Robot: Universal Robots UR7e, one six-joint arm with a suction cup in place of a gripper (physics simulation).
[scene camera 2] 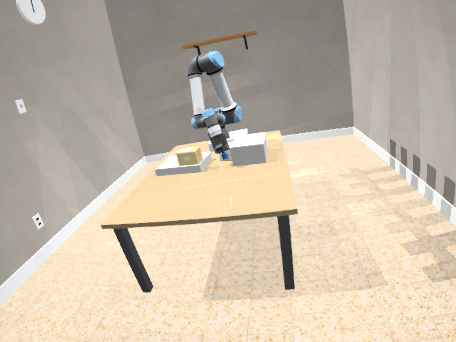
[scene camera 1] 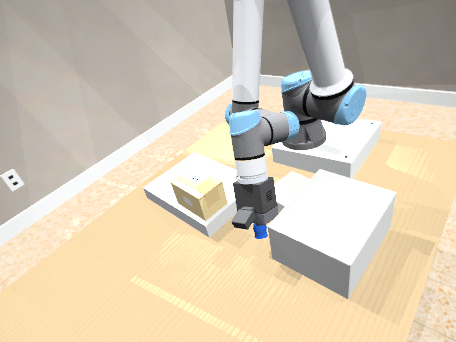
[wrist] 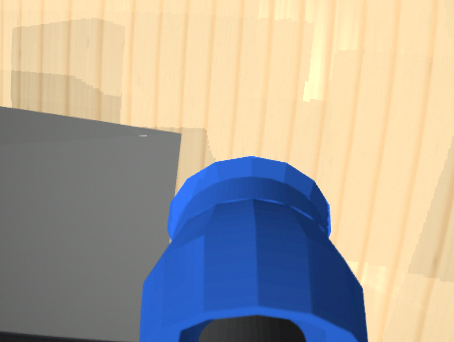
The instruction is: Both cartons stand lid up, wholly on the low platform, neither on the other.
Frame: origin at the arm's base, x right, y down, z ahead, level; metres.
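Where they show: hand at its tool point: [scene camera 2: 225, 158] [scene camera 1: 261, 235] [wrist: 248, 231]; arm's base at its link origin: [scene camera 1: 303, 139].
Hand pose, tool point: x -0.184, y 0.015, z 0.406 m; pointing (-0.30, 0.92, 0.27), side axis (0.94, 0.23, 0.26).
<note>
Each offset is from my tool point to the top centre of the thing. "spot": to the spot under its first point. Level surfaces: height alone.
A cardboard carton @(dy -0.083, dx +0.229, dz +0.021 m) [scene camera 1: 213, 202] [scene camera 2: 189, 157] stands on the low platform @(dy +0.002, dx +0.315, dz -0.031 m) [scene camera 1: 161, 187] [scene camera 2: 174, 170], with a small dark print on its upper face. My suction cup [scene camera 1: 260, 236] [scene camera 2: 225, 156] [wrist: 250, 167] is blue and points downward over the table, right of the low platform and close beside the left corner of the large white block. No carton hangs from it, so I count it as open. I cannot make out a second carton in these views; the area behind my wrist is partly hidden.
The large white block @(dy -0.070, dx -0.122, dz -0.129 m) [scene camera 1: 330, 215] [scene camera 2: 250, 152] [wrist: 85, 215] stands right of the cup, taller than the low platform. A pale surface @(spot: dy -0.039, dx +0.047, dz -0.179 m) [scene camera 1: 291, 181] shows partly behind my wrist. My arm's white base [scene camera 1: 362, 142] is at the back of the table @(dy +0.050 m) [scene camera 1: 120, 270] [scene camera 2: 215, 195] [wrist: 240, 75].
</note>
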